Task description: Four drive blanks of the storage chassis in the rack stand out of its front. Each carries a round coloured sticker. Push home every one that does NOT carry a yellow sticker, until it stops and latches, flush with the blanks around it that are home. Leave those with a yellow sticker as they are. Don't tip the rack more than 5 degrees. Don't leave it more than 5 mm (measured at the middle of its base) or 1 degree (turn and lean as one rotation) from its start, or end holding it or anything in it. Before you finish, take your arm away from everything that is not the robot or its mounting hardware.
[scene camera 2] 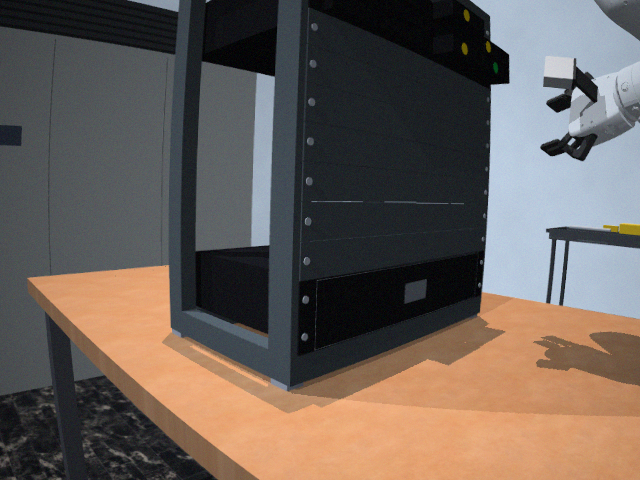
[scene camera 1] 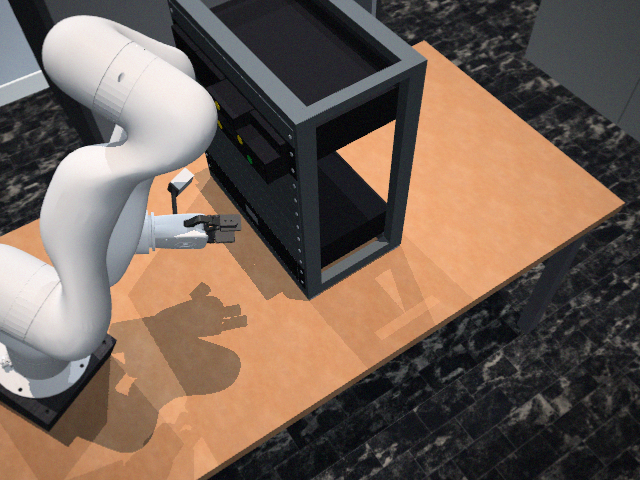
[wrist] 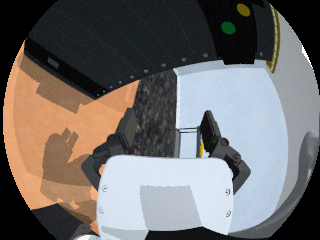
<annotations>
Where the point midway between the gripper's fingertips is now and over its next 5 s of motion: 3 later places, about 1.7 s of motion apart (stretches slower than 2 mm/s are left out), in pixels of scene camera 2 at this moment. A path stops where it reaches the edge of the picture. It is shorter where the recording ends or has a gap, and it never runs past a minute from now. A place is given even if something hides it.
My gripper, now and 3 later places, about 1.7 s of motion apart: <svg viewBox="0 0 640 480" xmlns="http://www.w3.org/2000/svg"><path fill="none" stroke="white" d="M548 128L549 41L496 28L516 52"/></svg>
</annotations>
